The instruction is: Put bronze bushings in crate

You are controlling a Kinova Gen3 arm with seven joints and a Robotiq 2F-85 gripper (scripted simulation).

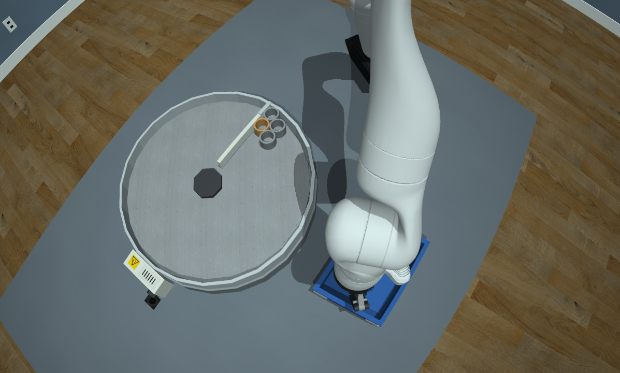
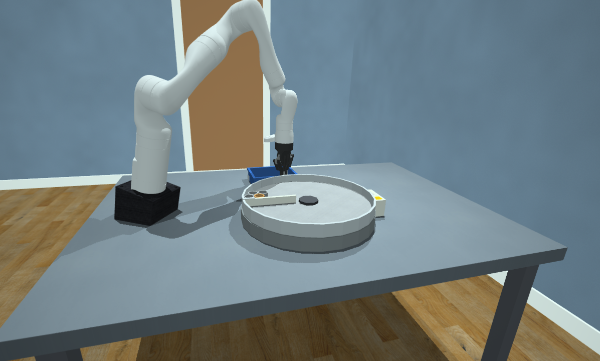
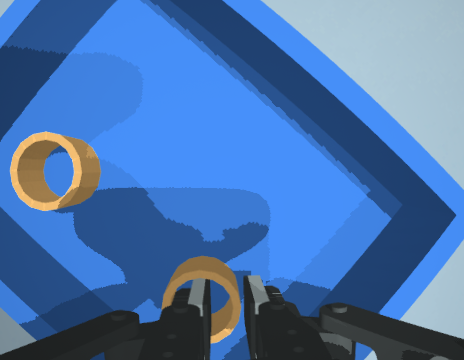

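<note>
Right now my hand is 5 cm past the blue crate, 2 cm to the right of it and 1 cm above it. Round my hand: turning table 34 cm to the right, 1 cm ahead, 1 cm above.
</note>
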